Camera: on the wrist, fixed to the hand. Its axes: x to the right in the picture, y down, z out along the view.
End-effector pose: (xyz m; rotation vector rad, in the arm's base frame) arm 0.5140 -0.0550 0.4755 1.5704 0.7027 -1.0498
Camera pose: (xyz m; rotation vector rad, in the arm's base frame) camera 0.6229 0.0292 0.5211 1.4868 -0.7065 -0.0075
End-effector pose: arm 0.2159 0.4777 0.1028 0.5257 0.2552 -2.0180
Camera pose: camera 0.3253 0.4770 0.0076 0.3765 -0.3155 -0.5394
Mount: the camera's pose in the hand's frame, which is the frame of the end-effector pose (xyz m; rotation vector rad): 0.0000 0.0922 -0.1120 0.1001 -0.1754 1.5552
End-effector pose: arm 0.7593 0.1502 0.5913 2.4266 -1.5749 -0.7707
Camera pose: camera 0.7398 0.0930 0.7232 0.5387 -2.7371 -0.4880
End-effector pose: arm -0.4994 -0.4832 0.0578 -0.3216 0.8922 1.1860
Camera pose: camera -0.6303 -0.5206 0.0078 0.7229 1.0067 2.4982
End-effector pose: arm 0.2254 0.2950 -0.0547 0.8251 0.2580 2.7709
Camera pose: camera 0.1469 0.1957 -0.1255 -0.7974 0.2376 -1.6987
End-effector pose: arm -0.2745 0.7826 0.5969 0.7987 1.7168 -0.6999
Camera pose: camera -0.2651 0.9255 0.6200 1.7034 0.5047 0.2437
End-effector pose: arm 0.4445 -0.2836 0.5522 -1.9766 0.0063 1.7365
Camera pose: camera 0.5183 -0.4055 0.5250 1.2378 -1.4253 -1.8827
